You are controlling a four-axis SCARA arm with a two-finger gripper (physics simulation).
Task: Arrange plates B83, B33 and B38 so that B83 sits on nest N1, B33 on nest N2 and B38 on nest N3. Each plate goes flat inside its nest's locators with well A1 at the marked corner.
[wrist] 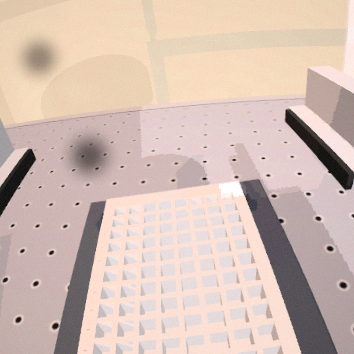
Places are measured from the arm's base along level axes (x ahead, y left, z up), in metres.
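Pixels of known places: gripper, fingertip midpoint: (151, 111).
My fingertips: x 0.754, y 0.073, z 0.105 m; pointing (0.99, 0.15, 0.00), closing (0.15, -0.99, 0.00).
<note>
Behind a point stands the place of what it marks.
A pale plate (187, 267) {x 0.739, y 0.067, z 0.033 m} with a grid of square wells lies below the gripper, in the lower middle of the wrist view. It looks flat, with a dark grey strip of the nest (282, 265) {x 0.744, y 0.020, z 0.025 m} showing along each long side. Its near end is cut off by the bottom of the view. No plate label, nest label or marked corner can be read, so which plate and nest these are cannot be told. My gripper (151, 111) {x 0.754, y 0.073, z 0.105 m} is open and empty, its black-padded fingers wide apart at the left and right, above the plate and clear of its sides.
A pale deck (172, 120) {x 0.954, y 0.100, z 0.013 m} with rows of small holes surrounds the nest, with shadows across it. Its far edge runs across the upper part of the view, with a beige floor (210, 70) with greenish bands beyond. Two dark blurred spots lie over the left part of the picture.
</note>
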